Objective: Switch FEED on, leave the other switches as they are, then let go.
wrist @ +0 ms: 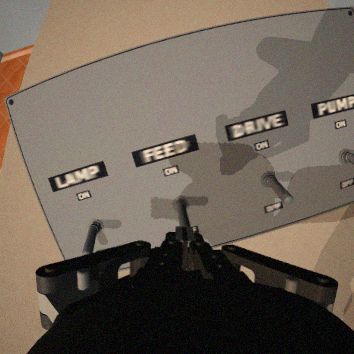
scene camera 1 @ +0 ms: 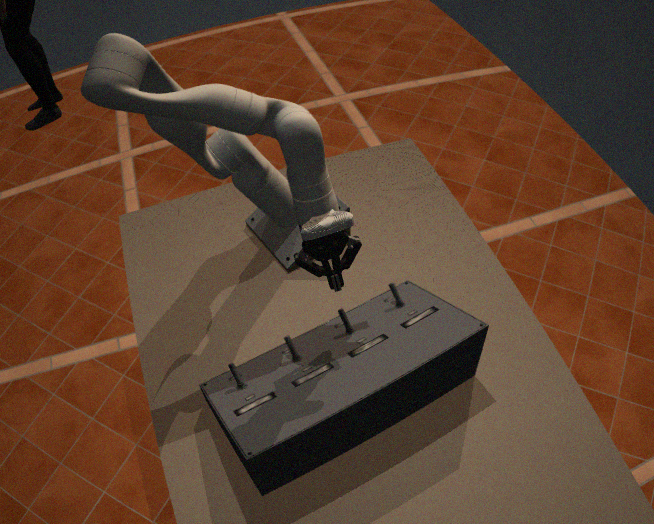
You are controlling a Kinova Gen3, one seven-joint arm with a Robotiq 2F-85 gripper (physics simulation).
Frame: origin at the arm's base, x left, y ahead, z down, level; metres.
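Seen in the pictures: gripper, fingertip midpoint: [wrist: 182, 237] [scene camera 1: 337, 288]; arm's base, link origin: [scene camera 1: 290, 210].
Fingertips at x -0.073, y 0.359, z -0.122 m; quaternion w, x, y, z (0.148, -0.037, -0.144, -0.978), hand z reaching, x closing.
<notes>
Offsets run from my fingertips to a thing's middle. "*": to the spot under its first point. Level surfaces: height alone.
The FEED lever {dz +0.072, dx +0.000, dy +0.023 m} [scene camera 1: 345, 322] [wrist: 184, 214] stands on the grey switch box {* dz +0.027, dx +0.109, dy +0.172 m} [scene camera 1: 436, 334] [wrist: 100, 125]. It leans toward the robot, away from its ON mark {* dz +0.072, dx +0.002, dy +0.081 m} [wrist: 170, 171] and its FEED label {dz +0.060, dx +0.002, dy +0.106 m} [wrist: 165, 150]; its tip and most of its OFF mark are hidden by the fingers in the wrist view. The LAMP lever {dz +0.072, dx +0.120, dy +0.021 m} [scene camera 1: 396, 295] [wrist: 91, 239], DRIVE lever {dz +0.072, dx -0.120, dy +0.025 m} [scene camera 1: 292, 349] [wrist: 278, 188] and PUMP lever {dz +0.072, dx -0.240, dy +0.028 m} [scene camera 1: 236, 376] [wrist: 347, 157] also lean to the OFF side. My gripper [scene camera 1: 336, 286] [wrist: 182, 237] is shut and empty, above and on the robot side of the FEED lever, apart from it in the scene view.
The neighbouring LAMP and DRIVE levers stand on either side of FEED. The box rests on a tan table {dz +0.184 m} [scene camera 1: 534, 447]. The robot's base plate [scene camera 1: 275, 242] is behind the gripper. A person's dark legs [scene camera 1: 30, 60] show at the upper left, off the table.
</notes>
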